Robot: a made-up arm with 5 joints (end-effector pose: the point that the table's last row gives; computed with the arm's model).
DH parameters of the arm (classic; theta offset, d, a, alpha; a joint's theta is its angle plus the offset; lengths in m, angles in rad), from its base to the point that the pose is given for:
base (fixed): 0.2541 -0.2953 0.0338 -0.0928
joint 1: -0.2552 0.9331 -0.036 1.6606
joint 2: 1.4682 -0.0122 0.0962 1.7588
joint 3: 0 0.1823 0.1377 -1.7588
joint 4: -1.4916 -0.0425 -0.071 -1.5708
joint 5: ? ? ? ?
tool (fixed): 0.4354 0.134 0 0
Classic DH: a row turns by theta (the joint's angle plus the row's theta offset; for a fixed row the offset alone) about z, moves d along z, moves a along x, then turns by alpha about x.
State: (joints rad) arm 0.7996 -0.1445 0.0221 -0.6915 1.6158
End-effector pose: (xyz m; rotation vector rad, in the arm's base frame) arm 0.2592 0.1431 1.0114 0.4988 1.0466 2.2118
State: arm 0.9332 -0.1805 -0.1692 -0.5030 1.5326
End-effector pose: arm 0.1711 0.1860 1.0381 0.0918 0.9595 2.3171
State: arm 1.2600 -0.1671 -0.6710 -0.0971 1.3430
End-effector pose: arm -0.0542 0.1397 1.0171 -0.8243 0.3450 2.5865
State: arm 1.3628 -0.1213 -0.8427 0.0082 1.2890
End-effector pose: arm -0.1000 0.0850 0.9871 -1.0697 0.0277 2.6303
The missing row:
joint 5: -0.4354 0 -0.2371 0
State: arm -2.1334 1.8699 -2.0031 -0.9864 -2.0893
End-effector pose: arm 0.1020 0.0953 1.0344 0.2830 0.6412 -0.1320
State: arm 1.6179 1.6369 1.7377 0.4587 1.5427
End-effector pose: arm 0.1438 0.1104 0.5819 -1.8616 1.1854 -1.1801
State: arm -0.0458 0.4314 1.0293 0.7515 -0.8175
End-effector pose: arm -0.1396 0.1682 1.0323 1.3389 -0.4608 -0.9677
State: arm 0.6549 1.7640 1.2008 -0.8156 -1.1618
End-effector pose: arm -0.3245 -0.2892 0.9117 0.6974 0.0144 0.6162
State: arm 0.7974 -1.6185 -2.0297 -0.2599 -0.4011
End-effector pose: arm -0.3258 0.0066 0.6969 -1.7881 -0.1136 1.7720
